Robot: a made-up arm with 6 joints. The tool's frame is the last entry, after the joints.
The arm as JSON. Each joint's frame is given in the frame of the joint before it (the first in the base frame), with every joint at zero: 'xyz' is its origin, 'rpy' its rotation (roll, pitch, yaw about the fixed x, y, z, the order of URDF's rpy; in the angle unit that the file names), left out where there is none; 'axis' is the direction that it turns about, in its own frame. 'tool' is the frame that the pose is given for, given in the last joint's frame.
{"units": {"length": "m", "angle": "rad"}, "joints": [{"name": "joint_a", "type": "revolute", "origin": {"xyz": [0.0, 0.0, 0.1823]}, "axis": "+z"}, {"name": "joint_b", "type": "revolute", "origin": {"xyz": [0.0, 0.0, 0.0], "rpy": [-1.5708, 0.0, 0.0]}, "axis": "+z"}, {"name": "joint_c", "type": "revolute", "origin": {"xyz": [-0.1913, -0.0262, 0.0]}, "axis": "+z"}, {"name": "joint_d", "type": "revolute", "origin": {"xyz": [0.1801, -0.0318, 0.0], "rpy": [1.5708, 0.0, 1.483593]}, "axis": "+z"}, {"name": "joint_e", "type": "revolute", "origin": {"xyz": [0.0, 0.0, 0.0], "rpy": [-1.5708, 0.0, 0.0]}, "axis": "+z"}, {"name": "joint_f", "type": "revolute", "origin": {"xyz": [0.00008, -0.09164, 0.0], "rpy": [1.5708, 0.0, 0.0]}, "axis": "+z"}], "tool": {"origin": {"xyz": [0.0, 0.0, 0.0]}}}
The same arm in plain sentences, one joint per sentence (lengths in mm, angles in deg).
The arm has six revolute joints in a row. What follows holds with every joint at zero, and every direction is one of the base frame's.
Joint 1 is mounted 182.3 mm along +z from the base frame's origin and rotates about +z.
Joint 2 is mounted at the same point as joint 1 and rotates about +y.
Joint 3 is mounted 191.3 mm along -x and 26.2 mm along +z from joint 2 and rotates about +y.
Joint 4 is mounted 180.1 mm along +x and 31.8 mm along +z from joint 3 and rotates about the direction (0.9962, 0, 0.0871).
Joint 5 is mounted at the same point as joint 4 and rotates about +y.
Joint 6 is mounted 91.3 mm along +x and 7.9 mm along +z from joint 5 and rotates about the direction (0.9962, 0, 0.0871).
The tool frame, which is the frame that the pose is given for, is mounted at the same point as joint 6; its axes are the base frame's turned by roll 0.00, pitch 85.00 and yaw 0.00 deg (as in URDF: about the fixed x, then y, then z).

